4 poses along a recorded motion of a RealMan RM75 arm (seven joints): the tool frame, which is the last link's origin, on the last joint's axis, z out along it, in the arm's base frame.
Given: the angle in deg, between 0 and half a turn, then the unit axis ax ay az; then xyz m.
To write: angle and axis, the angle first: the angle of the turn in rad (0 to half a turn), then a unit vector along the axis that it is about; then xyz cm. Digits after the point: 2 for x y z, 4 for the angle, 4 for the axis.
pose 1, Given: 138.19, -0.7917, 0.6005, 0.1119, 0.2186, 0.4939, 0.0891
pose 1, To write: 2.4119, -0.7917, 0.6005, 0.1119, 21.86, 49.39, 8.91
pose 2, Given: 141.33, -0.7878, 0.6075, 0.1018, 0.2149, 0.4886, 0.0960
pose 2, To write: 2.4667, -0.7878, 0.6075, 0.1018, 21.49, 48.86, 9.60
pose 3, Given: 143.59, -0.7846, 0.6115, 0.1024, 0.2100, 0.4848, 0.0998
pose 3, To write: 2.5061, -0.7846, 0.6115, 0.1024, 21.00, 48.48, 9.98
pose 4, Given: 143.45, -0.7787, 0.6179, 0.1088, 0.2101, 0.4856, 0.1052
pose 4, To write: 2.5037, -0.7787, 0.6179, 0.1088, 21.01, 48.56, 10.52
